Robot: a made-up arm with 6 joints. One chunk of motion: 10 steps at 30 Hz.
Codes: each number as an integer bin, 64 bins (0 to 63) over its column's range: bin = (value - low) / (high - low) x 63, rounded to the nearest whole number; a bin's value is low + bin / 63 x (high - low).
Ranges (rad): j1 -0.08..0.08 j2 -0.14..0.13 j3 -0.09..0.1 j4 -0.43..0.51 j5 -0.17..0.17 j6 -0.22..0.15
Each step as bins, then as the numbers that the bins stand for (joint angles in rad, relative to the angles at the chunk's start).
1 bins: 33 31 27 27 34 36
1 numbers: 0.0038 -0.0071 -0.0086 -0.0271 0.0135 -0.0086
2 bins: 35 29 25 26 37 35
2 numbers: 0.0089 -0.0157 -0.0146 -0.0421 0.0297 -0.0144
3 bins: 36 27 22 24 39 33
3 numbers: 0.0114 -0.0243 -0.0237 -0.0719 0.0405 -0.0262
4 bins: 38 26 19 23 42 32
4 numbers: 0.0165 -0.0286 -0.0327 -0.0868 0.0567 -0.0321
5 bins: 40 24 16 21 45 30
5 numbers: 0.0216 -0.0371 -0.0417 -0.1167 0.0729 -0.0438
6 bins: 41 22 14 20 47 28
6 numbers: 0.0241 -0.0457 -0.0478 -0.1316 0.0837 -0.0556
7 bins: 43 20 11 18 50 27
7 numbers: 0.0292 -0.0543 -0.0568 -0.1614 0.0998 -0.0614
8 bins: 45 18 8 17 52 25
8 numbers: 0.0343 -0.0629 -0.0659 -0.1763 0.1106 -0.0732
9 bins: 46 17 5 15 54 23
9 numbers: 0.0368 -0.0671 -0.0749 -0.2062 0.1214 -0.0849
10 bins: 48 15 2 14 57 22
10 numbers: 0.0419 -0.0757 -0.0840 -0.2211 0.1376 -0.0908
